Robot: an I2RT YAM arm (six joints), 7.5 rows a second.
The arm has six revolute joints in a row. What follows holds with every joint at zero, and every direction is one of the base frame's. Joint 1 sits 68 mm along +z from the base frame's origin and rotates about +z. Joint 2 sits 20 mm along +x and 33.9 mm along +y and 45.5 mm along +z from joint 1 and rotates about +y. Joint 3 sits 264 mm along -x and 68.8 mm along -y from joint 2 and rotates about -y. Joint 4 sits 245 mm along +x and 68.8 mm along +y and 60 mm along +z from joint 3 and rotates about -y. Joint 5 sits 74 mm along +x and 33.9 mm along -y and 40.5 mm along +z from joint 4 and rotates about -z. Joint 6 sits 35.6 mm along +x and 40.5 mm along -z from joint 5 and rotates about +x. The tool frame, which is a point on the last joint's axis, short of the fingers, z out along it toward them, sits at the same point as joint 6; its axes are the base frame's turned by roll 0, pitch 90 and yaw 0 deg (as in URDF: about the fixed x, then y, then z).
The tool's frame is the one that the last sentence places.
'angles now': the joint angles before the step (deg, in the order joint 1, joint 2, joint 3, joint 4, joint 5, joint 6). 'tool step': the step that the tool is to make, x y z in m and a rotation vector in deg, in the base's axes. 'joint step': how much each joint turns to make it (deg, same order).
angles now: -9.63, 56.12, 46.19, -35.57, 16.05, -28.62
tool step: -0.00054, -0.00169, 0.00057, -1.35, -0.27, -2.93
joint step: 0.00, 0.00, 0.00, 0.11, 2.97, 1.24
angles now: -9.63, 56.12, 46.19, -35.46, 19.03, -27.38
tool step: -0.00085, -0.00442, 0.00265, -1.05, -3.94, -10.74
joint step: 0.00, 0.00, 0.01, 0.95, 7.89, 7.94
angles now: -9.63, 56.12, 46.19, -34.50, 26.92, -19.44
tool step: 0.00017, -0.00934, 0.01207, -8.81, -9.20, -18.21
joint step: 0.00, 0.00, 0.01, 5.68, 18.38, 8.30
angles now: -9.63, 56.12, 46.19, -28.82, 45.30, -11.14
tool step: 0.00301, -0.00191, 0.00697, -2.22, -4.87, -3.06
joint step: 0.00, 0.00, 0.00, 4.40, 3.28, 1.05
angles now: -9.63, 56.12, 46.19, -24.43, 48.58, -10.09
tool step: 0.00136, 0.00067, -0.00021, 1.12, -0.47, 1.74
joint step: 0.00, 0.04, 0.00, 0.31, -2.10, 0.00
